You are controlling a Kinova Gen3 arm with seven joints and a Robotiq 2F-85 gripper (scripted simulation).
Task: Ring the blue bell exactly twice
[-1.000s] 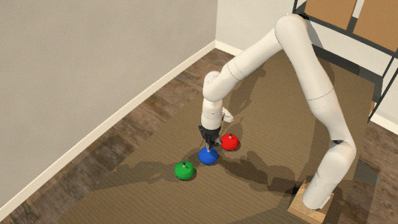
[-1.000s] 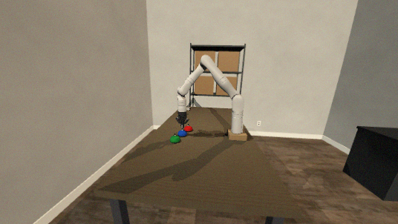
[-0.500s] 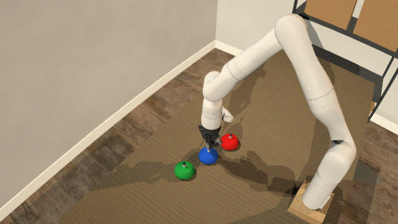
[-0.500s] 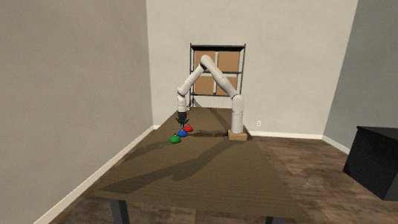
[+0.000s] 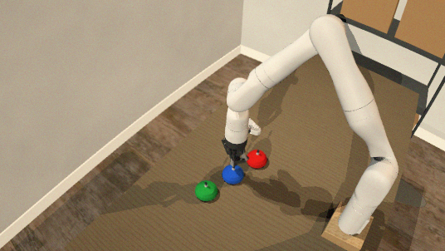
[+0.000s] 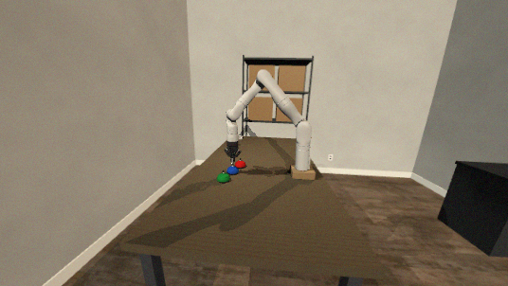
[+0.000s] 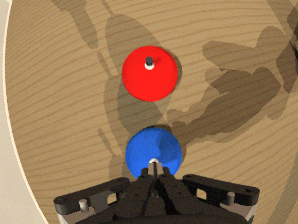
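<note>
Now: hand 50 mm above the blue bell. Also, from my hand: red bell: 110 mm to the right, 50 mm below, 50 mm behind; green bell: 110 mm to the left, 50 mm below, 50 mm ahead.
</note>
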